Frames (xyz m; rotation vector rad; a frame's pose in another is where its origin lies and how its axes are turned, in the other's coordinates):
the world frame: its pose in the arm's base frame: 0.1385 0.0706 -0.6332 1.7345 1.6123 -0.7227
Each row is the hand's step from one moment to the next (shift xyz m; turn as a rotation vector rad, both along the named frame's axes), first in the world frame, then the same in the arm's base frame.
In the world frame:
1: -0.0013 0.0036 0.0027 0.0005 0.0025 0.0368
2: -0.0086 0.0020 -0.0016 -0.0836 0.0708 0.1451
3: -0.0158 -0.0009 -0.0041 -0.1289 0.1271 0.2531
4: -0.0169 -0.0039 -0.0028 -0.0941 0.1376 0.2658
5: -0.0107 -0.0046 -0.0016 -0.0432 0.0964 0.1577
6: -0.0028 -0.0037 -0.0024 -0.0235 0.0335 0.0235
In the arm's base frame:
1: 0.0036 -0.0030 -0.0004 0.0039 -0.0282 -0.0235
2: 0.0012 -0.0043 0.0078 0.0683 -0.1672 -0.0213
3: -0.0025 -0.0068 0.0146 0.1242 -0.2809 -0.0498
4: -0.0055 -0.0085 0.0144 0.1382 -0.2690 -0.0836
5: -0.0056 -0.0054 0.0088 0.0979 -0.1520 -0.0579
6: -0.0040 0.0002 0.0033 0.0321 -0.0340 0.0062

